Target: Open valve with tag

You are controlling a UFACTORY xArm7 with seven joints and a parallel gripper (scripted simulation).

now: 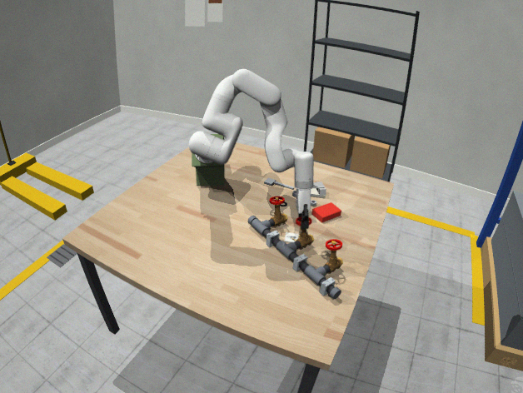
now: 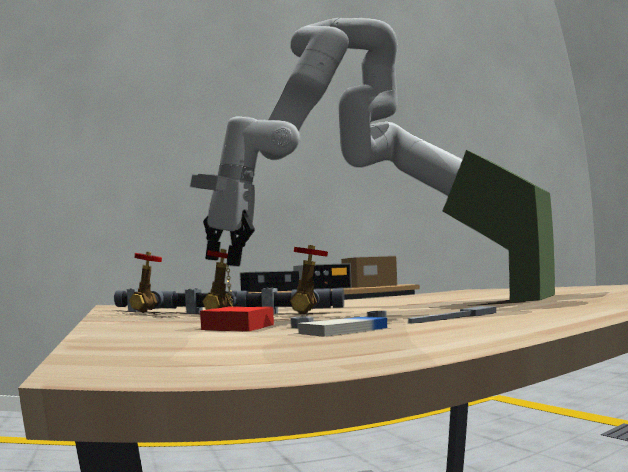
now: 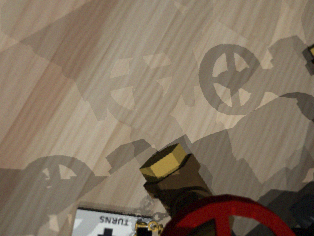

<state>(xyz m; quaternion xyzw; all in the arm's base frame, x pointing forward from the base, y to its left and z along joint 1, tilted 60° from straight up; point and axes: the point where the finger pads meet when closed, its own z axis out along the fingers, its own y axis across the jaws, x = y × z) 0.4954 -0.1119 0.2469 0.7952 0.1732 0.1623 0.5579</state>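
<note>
My gripper is now 5 cm past the white tag, 4 cm to the right of it and 12 cm above it. Also, from my hand: red block 11 cm ahead, 25 cm to the left, 11 cm below; grey wrench 16 cm behind, 47 cm to the left, 12 cm below; blue flat tool 4 cm ahead, 42 cm to the left, 12 cm below.
</note>
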